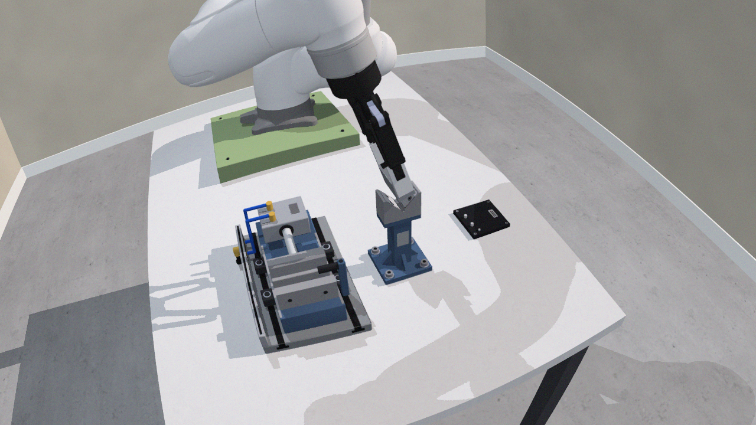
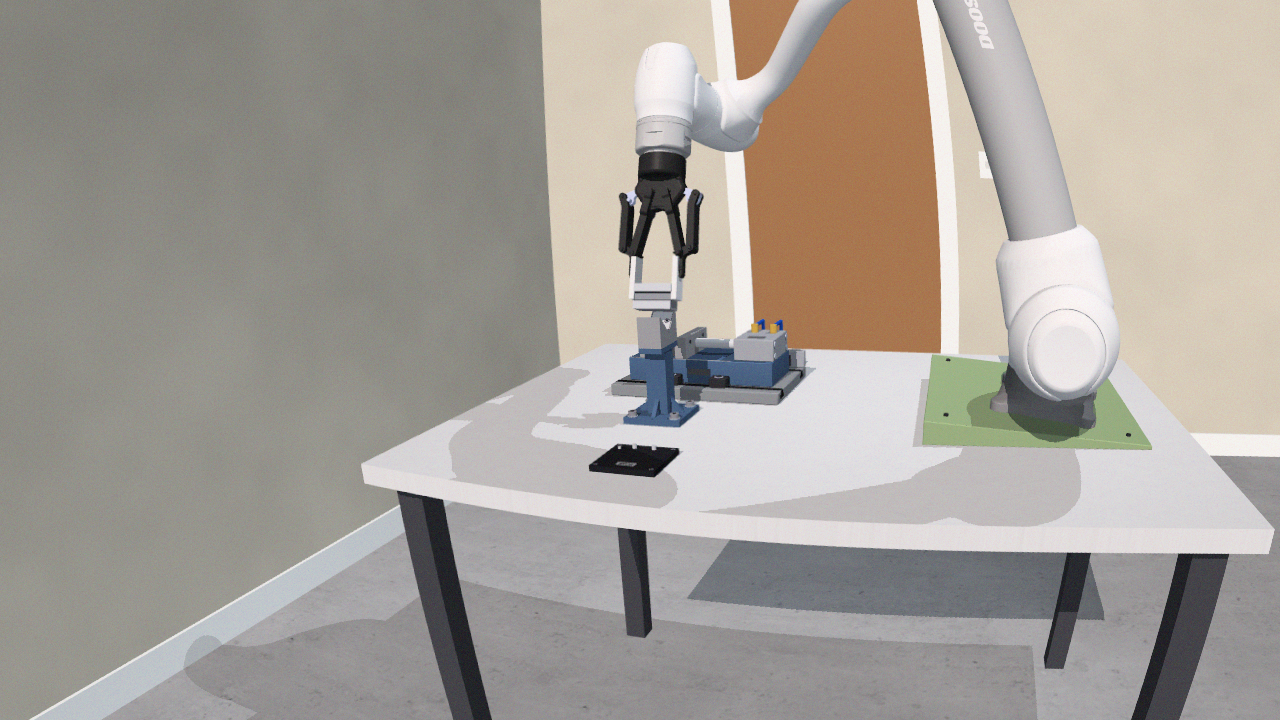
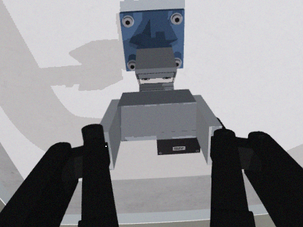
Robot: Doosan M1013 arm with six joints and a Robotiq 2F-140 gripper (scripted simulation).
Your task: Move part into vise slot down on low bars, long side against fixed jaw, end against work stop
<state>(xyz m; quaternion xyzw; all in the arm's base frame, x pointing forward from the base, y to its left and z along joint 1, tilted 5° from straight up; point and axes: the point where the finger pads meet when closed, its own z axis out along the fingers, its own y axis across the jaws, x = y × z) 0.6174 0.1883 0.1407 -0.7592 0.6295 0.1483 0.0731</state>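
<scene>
The part lies 2 cm below my hand and 1 cm to the left of it. Also, from my hand: blue work stop post (15 cm below, 10 cm to the right, 8 cm ahead); then blue v-block stand (15 cm below, 1 cm to the left); then work stop (12 cm to the right, 12 cm below, 8 cm ahead).
</scene>
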